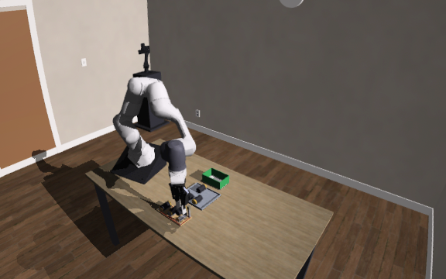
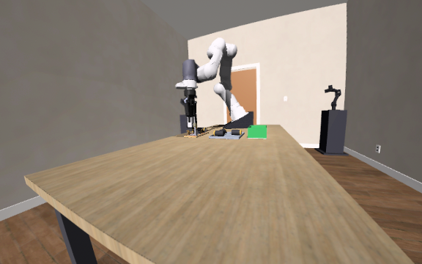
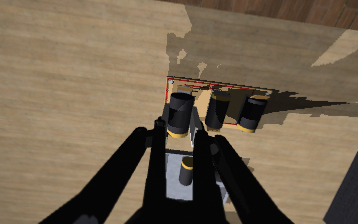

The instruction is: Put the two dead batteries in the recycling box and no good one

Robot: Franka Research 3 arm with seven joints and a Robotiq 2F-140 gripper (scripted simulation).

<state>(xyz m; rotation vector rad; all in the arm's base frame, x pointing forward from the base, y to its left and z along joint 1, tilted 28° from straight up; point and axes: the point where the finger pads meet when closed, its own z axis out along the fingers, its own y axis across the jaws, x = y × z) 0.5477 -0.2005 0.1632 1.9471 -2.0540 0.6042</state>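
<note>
Now: the bulb 4 cm to the left of my hand, 3 cm ahead of it and 2 cm below it. From my hand the other things lie so: green recycling box 41 cm to the left, 8 cm below, 5 cm behind; grey tray 23 cm to the left, 9 cm below, 5 cm behind.
</note>
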